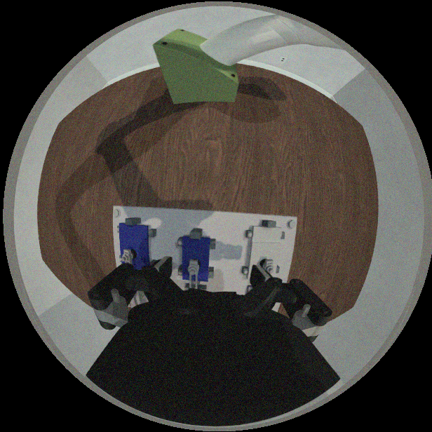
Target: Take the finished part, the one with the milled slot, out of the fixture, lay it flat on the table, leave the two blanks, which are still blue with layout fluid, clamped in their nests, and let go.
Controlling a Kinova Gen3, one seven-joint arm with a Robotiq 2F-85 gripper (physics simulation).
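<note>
The light fixture plate [227, 225] lies on the wooden table [325, 175], its lower part hidden behind my gripper. The finished part [265, 245], pale metal, lies in the right nest; a clamp tip [269, 265] is over it. Its slot is hard to make out. One blue blank [135, 237] is in the left nest and another blue blank [195, 250] in the middle nest, each with a clamp tip over it. My gripper [211, 270] is open and empty. Its left fingertip shows between the two blanks, its right one in front of the finished part's lower left side.
A green angular block [200, 80] stands at the far edge of the table, with a pale arm-like cylinder [245, 40] at its upper right. Grey locating blocks stand around each nest. Dark shadows cross the table's left side. Pale surfaces surround the table.
</note>
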